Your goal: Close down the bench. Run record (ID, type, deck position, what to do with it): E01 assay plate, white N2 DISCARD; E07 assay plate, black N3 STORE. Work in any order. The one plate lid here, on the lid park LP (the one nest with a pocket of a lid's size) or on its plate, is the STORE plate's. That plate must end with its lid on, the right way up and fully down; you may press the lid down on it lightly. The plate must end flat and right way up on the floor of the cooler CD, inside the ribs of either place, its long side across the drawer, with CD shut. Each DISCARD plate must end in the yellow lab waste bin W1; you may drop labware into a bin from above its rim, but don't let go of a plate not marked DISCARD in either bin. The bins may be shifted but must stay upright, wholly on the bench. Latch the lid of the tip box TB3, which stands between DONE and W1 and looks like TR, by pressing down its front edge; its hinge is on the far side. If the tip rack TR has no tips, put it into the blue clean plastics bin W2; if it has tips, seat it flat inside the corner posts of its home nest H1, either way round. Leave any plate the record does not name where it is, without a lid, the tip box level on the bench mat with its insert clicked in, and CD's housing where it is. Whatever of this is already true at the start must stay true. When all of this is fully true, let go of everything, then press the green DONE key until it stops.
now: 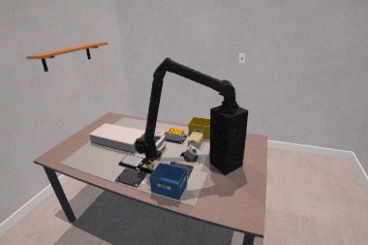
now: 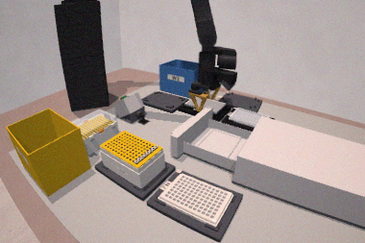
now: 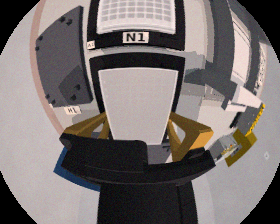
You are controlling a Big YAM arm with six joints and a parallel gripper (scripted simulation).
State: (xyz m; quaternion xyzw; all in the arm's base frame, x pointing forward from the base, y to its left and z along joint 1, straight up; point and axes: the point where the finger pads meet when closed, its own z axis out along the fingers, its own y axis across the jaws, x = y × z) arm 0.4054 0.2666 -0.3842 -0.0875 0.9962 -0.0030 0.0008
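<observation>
Now: the black plate right at my hand. From my hand the other things lie so: dark lid park nest: 160 mm behind, 60 mm to the right, 10 mm below; black slab: 10 mm below; plate lid: right at my hand.
</observation>
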